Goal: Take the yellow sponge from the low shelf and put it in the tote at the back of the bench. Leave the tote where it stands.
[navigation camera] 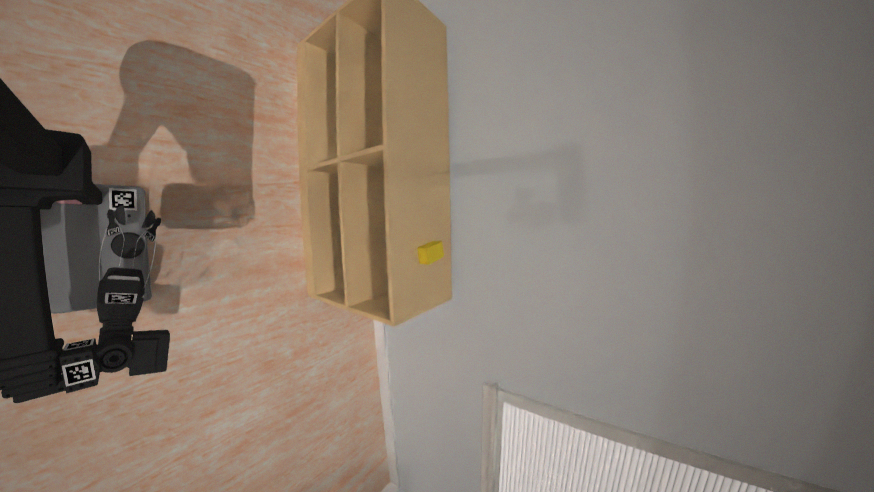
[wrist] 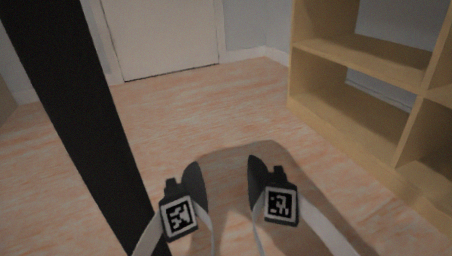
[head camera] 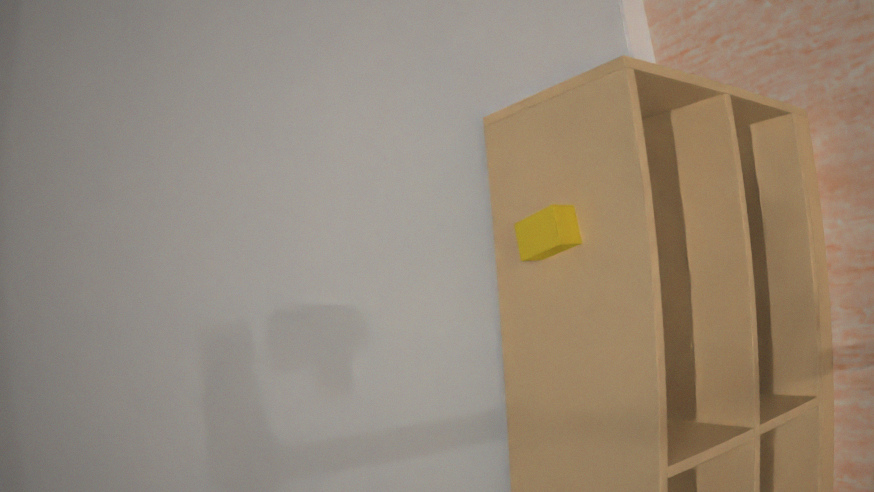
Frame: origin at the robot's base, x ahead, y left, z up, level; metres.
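Seen in the pictures: gripper, between the fingertips: (navigation camera: 137, 209); robot's base, origin of its link: (navigation camera: 127, 243).
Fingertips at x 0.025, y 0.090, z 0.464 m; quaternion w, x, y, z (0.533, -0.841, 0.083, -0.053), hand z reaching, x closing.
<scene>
Pixels of each thing's top centre, then the offset from my fingertips to it. "*": a spot on its surface instead. Level surfaces: height alone.
- yellow sponge, centre of its top: (head camera: 536, 233) (navigation camera: 435, 252) dx +0.794, dy -0.137, dz +0.192 m
- low wooden shelf, height of its surface: dz +0.147 m
- window, a spot on its surface: (navigation camera: 568, 452) * dx +1.067, dy -0.975, dz +0.694 m
The yellow sponge (head camera: 544, 233) (navigation camera: 430, 252) lies on the top board of the low wooden shelf (head camera: 574, 342) (navigation camera: 417, 122), near one end. In the wrist view, part of the shelf (wrist: 367, 54) shows at the right, and the sponge does not show. My gripper (navigation camera: 133, 218) (wrist: 224, 177) is open and empty. In the navigation view it is over my base, with a stretch of floor between it and the shelf. The tote and the bench do not show in these views.
The shelf stands against a grey wall (head camera: 244, 183) (navigation camera: 642, 305). A window (navigation camera: 568, 452) is in the wall beyond the sponge's end. My black mast (wrist: 80, 115) crosses the wrist view's left side. A white door (wrist: 162, 35) stands across the floor (wrist: 220, 105).
</scene>
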